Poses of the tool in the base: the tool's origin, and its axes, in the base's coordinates. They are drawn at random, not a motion.
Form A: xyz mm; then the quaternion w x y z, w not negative.
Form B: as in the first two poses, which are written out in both.
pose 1, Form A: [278.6, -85.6, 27.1, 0.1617, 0.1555, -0.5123, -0.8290]
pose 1, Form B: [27.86, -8.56, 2.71, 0.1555, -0.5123, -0.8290, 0.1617]
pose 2, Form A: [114.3, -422.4, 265.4, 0.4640, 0.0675, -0.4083, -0.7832]
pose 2, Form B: [11.43, -42.24, 26.54, 0.0675, -0.4083, -0.7832, 0.4640]
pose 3, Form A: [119.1, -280.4, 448.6, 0.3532, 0.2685, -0.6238, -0.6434]
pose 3, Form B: [11.91, -28.04, 44.86, 0.2685, -0.6238, -0.6434, 0.3532]
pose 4, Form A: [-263.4, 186.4, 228.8, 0.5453, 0.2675, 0.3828, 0.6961]
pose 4, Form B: [-26.34, 18.64, 22.88, 0.2675, 0.3828, 0.6961, 0.5453]
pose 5, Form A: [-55.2, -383.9, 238.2, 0.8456, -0.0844, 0.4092, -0.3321]
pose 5, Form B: [-5.52, -38.39, 23.82, -0.0844, 0.4092, -0.3321, 0.8456]
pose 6, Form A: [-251.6, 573.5, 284.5, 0.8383, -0.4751, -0.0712, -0.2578]
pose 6, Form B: [-25.16, 57.35, 28.45, -0.4751, -0.0712, -0.2578, 0.8383]
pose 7, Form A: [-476.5, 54.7, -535.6, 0.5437, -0.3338, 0.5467, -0.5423]
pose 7, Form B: [-47.65, 5.47, -53.56, -0.3338, 0.5467, -0.5423, 0.5437]
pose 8, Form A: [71.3, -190.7, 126.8, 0.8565, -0.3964, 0.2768, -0.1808]
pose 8, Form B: [7.13, -19.07, 12.68, -0.3964, 0.2768, -0.1808, 0.8565]
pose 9, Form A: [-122.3, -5.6, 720.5, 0.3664, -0.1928, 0.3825, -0.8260]
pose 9, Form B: [-12.23, -0.56, 72.05, -0.1928, 0.3825, -0.8260, 0.3664]
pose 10, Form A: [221.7, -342.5, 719.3, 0.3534, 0.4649, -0.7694, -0.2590]
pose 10, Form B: [22.17, -34.25, 71.93, 0.4649, -0.7694, -0.2590, 0.3534]
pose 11, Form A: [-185.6, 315.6, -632.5, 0.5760, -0.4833, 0.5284, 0.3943]
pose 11, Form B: [-18.56, 31.56, -63.25, -0.4833, 0.5284, 0.3943, 0.5760]
